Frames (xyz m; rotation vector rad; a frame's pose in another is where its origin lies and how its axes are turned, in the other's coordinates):
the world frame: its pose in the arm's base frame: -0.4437 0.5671 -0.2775 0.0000 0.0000 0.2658
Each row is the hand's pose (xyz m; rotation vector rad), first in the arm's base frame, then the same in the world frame.
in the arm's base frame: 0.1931 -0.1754 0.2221 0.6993 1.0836 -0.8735
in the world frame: 0.4194 -0.8837 0.4996 0.8561 1.0041 -1.0998
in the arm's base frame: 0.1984 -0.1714 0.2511 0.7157 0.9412 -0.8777
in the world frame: 0.4256 -0.8812 0.5286 0.8535 0.8575 -1.1105
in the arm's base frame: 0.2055 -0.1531 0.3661 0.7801 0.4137 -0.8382
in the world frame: 0.4372 -0.8654 0.6436 0.8464 0.3135 -1.0858
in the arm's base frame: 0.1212 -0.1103 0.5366 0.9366 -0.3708 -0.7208
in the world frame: 0.3671 -0.8020 0.8141 0.8963 -0.5012 -0.9630
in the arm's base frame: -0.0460 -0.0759 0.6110 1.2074 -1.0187 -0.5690
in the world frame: 0.2148 -0.7249 0.8885 1.0786 -1.1882 -0.7757
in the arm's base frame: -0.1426 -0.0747 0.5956 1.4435 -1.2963 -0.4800
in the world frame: 0.1219 -0.6984 0.8731 1.2762 -1.4963 -0.6549
